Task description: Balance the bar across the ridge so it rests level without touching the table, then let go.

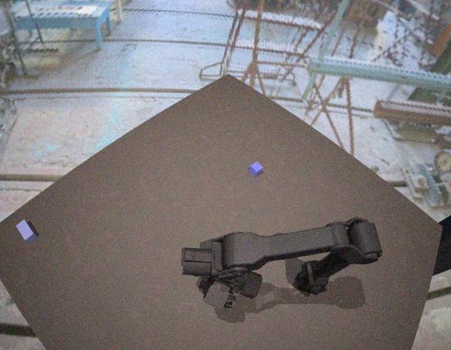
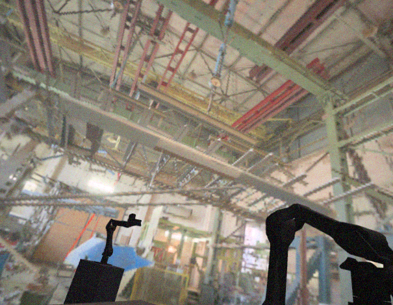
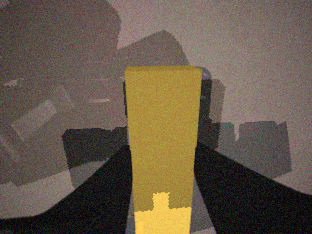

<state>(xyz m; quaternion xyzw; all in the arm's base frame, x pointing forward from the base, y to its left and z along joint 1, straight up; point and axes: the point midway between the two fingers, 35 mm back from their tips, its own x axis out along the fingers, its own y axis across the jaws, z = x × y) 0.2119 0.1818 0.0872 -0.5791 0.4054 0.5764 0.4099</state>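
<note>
Now: gripper tip 10 mm short of the yellow bar and 30 mm to the left of it.
</note>
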